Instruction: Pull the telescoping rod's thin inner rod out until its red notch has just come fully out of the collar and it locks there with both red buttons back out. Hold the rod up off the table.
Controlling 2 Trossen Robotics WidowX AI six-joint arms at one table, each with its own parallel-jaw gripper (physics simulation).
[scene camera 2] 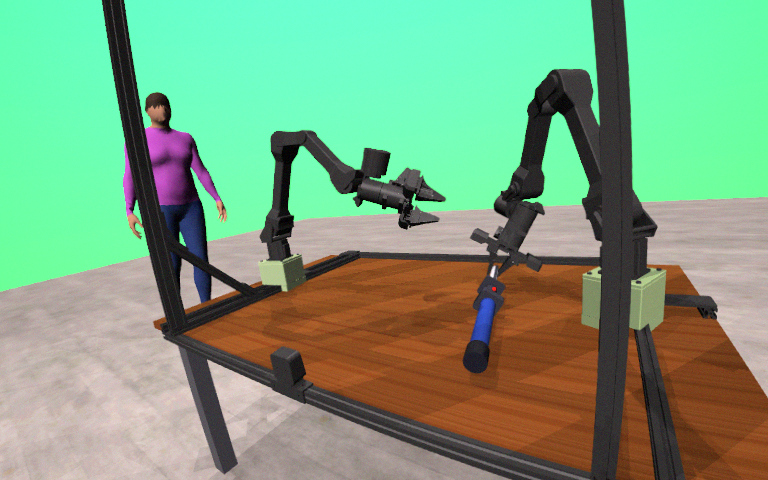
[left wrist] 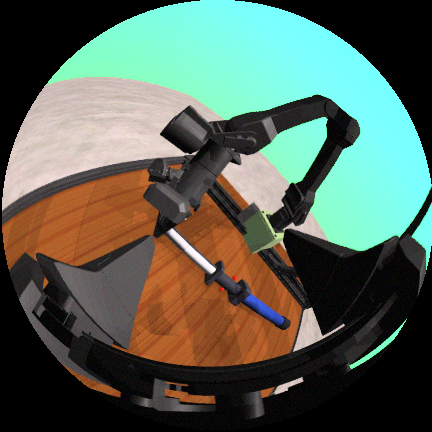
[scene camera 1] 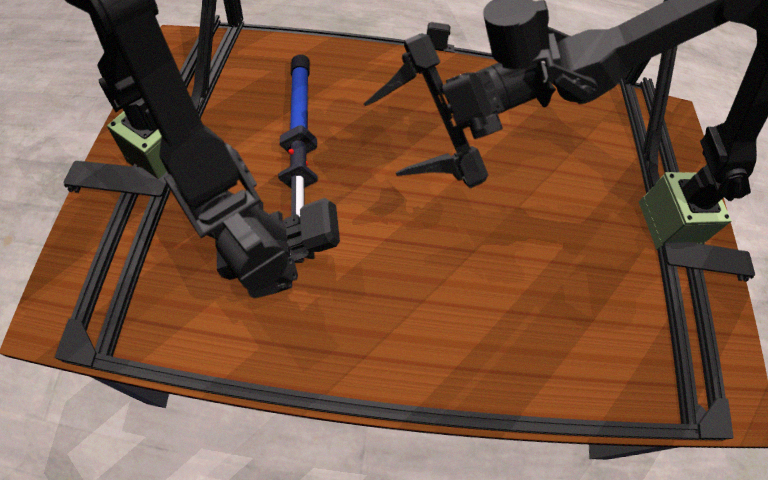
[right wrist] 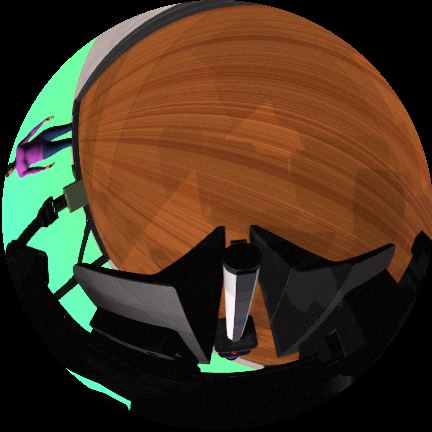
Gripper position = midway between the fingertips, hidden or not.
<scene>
My left gripper (scene camera 1: 380,139) is open and holds nothing. Also in view: a thin inner rod (right wrist: 241,260). Also in view: my right gripper (scene camera 1: 308,257) and a telescoping rod (scene camera 1: 299,138).
The telescoping rod is seen too in scene camera 2 (scene camera 2: 488,302), in the left wrist view (left wrist: 237,292) and in the right wrist view (right wrist: 223,345). My left gripper is seen too in scene camera 2 (scene camera 2: 442,210) and in the left wrist view (left wrist: 219,239). My right gripper is seen too in scene camera 2 (scene camera 2: 490,278), in the left wrist view (left wrist: 156,235) and in the right wrist view (right wrist: 236,232).
</scene>
